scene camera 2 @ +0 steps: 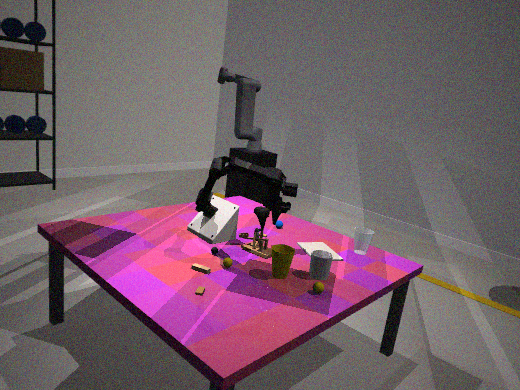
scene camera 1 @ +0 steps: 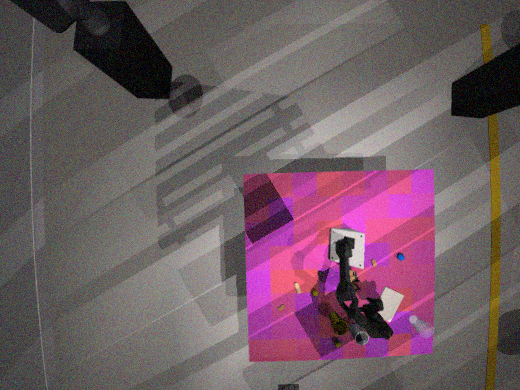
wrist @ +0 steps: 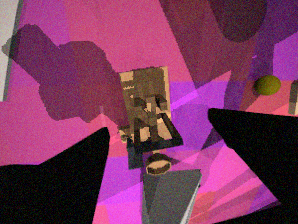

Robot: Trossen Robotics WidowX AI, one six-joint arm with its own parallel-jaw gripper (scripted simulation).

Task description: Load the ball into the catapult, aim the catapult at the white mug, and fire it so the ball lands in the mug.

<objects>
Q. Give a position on a wooden catapult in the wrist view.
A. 146,91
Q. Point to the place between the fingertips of the gripper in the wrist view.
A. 159,122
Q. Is the gripper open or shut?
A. Open.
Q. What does the gripper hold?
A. Nothing.
</objects>
